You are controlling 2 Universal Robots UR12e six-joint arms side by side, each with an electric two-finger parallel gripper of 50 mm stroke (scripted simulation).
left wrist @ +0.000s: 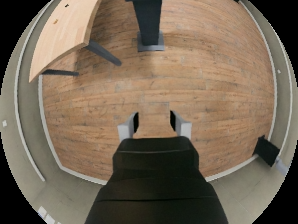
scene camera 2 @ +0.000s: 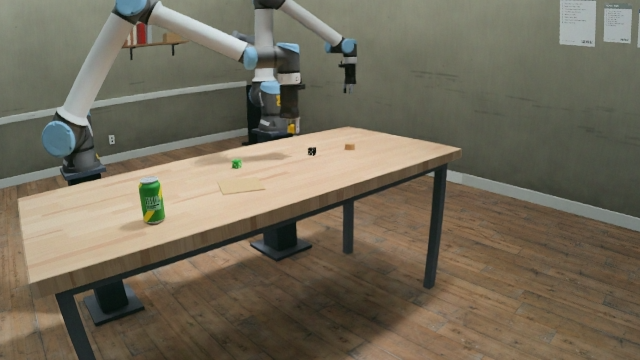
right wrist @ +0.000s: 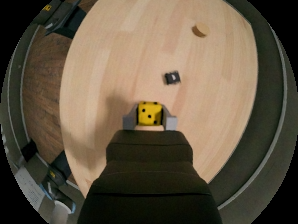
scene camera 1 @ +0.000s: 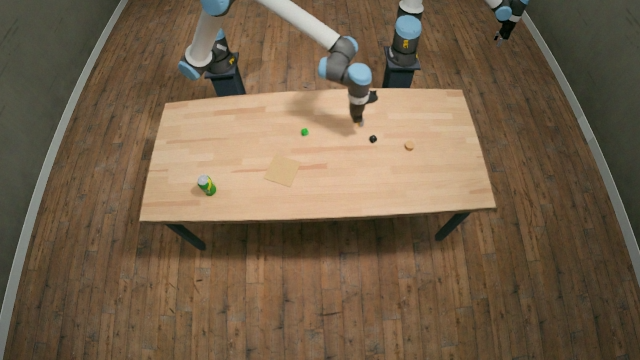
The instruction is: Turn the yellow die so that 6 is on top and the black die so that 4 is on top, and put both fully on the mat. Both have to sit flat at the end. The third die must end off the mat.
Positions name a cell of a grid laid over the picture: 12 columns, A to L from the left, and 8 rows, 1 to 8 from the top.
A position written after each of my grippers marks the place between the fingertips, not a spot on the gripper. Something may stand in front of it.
Observation:
In view: my left gripper (left wrist: G5), my right gripper (right wrist: G4) and a tan mat (scene camera 1: F4).
The left wrist view misses the tan mat: it is out of frame. The right wrist view does not show the tan mat, which is hidden by my right gripper.

